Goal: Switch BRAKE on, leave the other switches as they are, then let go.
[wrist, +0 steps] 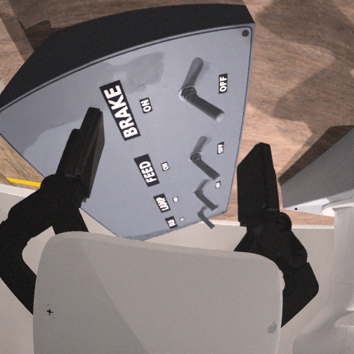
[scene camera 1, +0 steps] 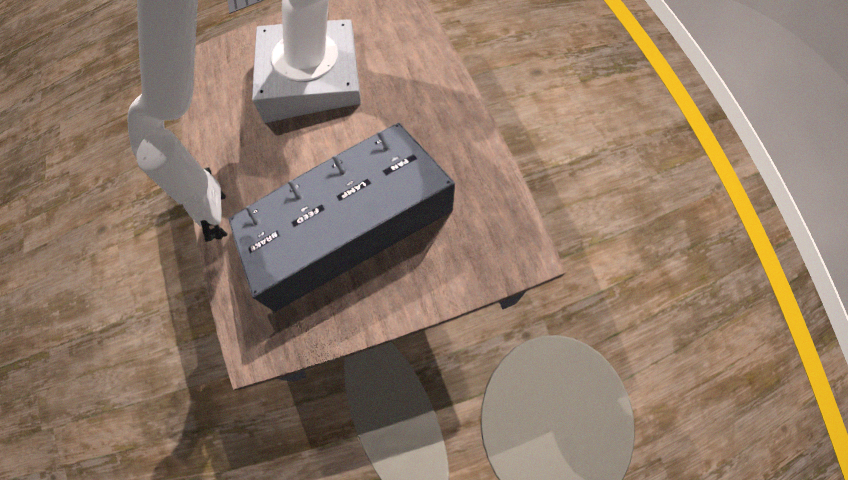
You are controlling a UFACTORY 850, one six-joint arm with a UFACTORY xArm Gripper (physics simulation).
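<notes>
The dark grey switch box stands on the table. Its BRAKE lever is at the near-left end in the scene view and leans toward the OFF label. The FEED lever, LAMP lever and FAN lever lean the same way. My gripper is open and empty, just off the box's BRAKE end. In the wrist view its fingers are spread to either side of the row of levers, apart from the BRAKE lever.
The wooden table carries the box and the robot's pale base block, which stands behind the box. The table's left edge runs below the gripper. Two round grey discs, one right of the other, show beyond the front edge.
</notes>
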